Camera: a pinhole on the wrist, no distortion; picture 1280 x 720 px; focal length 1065.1 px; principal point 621.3 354.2 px. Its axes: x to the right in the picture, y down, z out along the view. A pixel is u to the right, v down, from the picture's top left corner.
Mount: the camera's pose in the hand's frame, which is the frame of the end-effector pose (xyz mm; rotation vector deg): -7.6 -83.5 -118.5 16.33 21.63 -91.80
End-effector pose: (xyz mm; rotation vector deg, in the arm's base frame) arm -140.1 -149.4 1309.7 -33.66 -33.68 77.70
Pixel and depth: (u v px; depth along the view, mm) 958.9 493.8 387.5
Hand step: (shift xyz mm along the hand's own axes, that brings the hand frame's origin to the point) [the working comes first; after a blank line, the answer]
In the camera's frame: 122.8 50.8 387.5

52.1 -355.8 181.6
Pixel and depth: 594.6 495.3 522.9
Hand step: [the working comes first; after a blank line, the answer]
In the camera's frame: -13.1 69.3 522.9

85.8 -287.9 358.9
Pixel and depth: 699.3 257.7 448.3
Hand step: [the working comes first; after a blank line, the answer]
In the camera's frame: 32.8 -40.6 448.3

-30.2 -294.6 279.8
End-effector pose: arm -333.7 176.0 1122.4 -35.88 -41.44 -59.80
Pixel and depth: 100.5 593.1 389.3
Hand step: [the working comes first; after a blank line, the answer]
In the camera's frame: -190.4 87.3 389.3

109.8 -72.6 307.5
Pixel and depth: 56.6 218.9 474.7
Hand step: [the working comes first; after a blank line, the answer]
In the camera's frame: -251.7 -60.3 474.7

-29.4 -45.1 420.4
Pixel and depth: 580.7 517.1 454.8
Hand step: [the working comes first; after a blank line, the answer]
In the camera's frame: -17.3 69.6 454.8

83.3 -256.3 298.5
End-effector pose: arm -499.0 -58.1 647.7 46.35 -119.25 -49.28
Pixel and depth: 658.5 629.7 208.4
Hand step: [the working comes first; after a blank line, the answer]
In the camera's frame: 7.3 53.9 208.4

55.0 -177.5 64.9
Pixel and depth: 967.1 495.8 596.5
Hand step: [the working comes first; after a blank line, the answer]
In the camera's frame: 193.7 79.3 596.5

85.1 -507.0 341.6
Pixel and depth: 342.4 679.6 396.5
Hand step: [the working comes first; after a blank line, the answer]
In the camera's frame: -103.8 121.1 396.5

138.0 -155.9 276.8
